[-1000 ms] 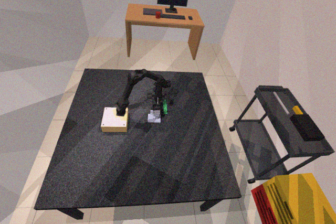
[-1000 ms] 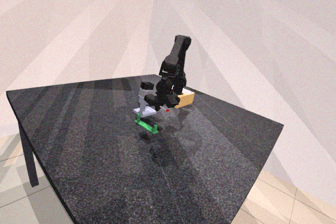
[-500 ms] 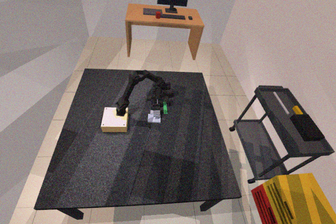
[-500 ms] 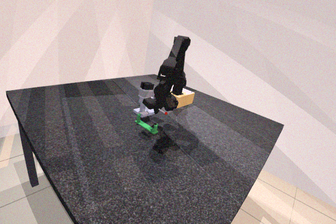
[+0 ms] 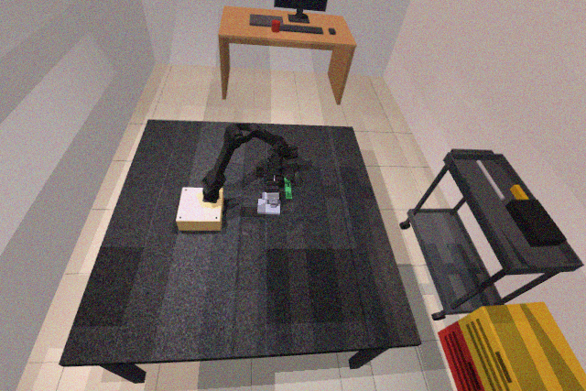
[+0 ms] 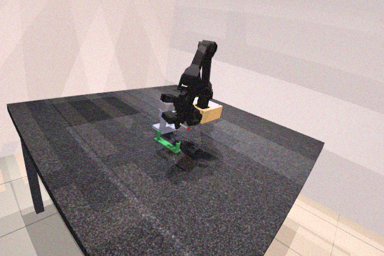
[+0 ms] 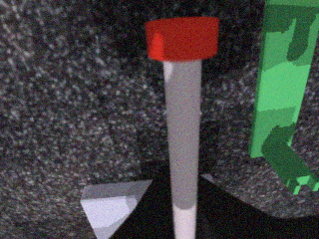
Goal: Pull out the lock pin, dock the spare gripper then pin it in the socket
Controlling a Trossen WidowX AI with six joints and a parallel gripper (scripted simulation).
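Right now my gripper tip is 90 mm to the left of the grey mount. Also, from my gripper tip: green cradle 80 mm ahead, 40 mm to the left, 20 mm below; spare gripper 100 mm to the right, 80 mm above.
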